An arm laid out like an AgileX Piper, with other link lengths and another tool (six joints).
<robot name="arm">
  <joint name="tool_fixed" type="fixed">
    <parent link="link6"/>
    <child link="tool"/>
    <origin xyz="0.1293 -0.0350 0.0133" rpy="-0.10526 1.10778 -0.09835"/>
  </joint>
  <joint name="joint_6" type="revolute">
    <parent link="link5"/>
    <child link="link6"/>
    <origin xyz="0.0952 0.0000 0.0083"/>
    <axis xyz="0.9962 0 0.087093"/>
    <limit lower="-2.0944" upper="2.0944"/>
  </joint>
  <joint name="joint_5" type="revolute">
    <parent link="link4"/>
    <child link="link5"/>
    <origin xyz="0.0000 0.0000 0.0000"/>
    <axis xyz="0 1 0"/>
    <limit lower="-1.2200" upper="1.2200"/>
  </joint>
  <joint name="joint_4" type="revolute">
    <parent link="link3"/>
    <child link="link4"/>
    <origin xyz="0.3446 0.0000 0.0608"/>
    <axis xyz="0.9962 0 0.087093"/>
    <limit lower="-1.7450" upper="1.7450"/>
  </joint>
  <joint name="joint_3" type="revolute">
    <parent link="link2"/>
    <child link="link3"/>
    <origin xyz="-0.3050 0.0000 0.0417"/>
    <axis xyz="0 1 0"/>
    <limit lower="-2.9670" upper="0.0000"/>
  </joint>
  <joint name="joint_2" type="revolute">
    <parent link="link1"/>
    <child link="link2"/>
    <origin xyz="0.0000 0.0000 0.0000"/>
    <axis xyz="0 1 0"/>
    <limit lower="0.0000" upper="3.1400"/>
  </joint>
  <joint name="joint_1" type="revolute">
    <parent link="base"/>
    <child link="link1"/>
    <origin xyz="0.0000 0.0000 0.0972"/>
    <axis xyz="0 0 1"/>
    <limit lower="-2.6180" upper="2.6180"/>
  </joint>
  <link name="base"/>
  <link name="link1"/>
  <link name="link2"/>
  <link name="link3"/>
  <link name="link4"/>
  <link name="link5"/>
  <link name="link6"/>
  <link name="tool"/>
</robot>
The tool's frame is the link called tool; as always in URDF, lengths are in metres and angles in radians.
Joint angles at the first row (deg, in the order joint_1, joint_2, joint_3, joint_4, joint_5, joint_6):
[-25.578 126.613 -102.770 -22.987 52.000 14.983]
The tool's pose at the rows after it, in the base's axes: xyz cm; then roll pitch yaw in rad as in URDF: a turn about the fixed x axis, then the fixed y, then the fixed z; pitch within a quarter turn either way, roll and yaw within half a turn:
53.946 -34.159 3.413 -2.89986 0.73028 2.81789
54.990 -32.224 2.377 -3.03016 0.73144 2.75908
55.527 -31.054 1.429 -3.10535 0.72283 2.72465
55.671 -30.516 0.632 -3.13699 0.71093 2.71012
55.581 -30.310 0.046 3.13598 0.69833 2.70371
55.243 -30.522 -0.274 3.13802 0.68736 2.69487
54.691 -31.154 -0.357 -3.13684 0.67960 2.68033
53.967 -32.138 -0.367 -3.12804 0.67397 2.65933
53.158 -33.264 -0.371 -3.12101 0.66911 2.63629
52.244 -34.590 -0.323 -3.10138 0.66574 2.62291
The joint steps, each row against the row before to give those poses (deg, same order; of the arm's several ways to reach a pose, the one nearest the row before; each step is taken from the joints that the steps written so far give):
[0.000 -0.111 -0.001 9.512 -1.169 -5.258]
[-0.001 0.363 0.001 7.422 -0.477 -4.260]
[0.001 0.617 -0.001 4.291 -0.103 -2.468]
[0.000 0.629 0.001 1.811 0.070 -1.040]
[-0.018 0.478 -0.001 0.548 0.251 -0.234]
[-0.235 0.264 -0.018 -0.258 0.379 0.464]
[-0.547 0.069 -0.026 -0.683 0.401 0.875]
[-0.899 0.036 -0.065 -0.711 0.362 0.913]
[-1.100 0.044 -0.084 -0.550 0.334 0.693]
[-1.131 0.045 -0.086 -1.183 0.263 0.780]

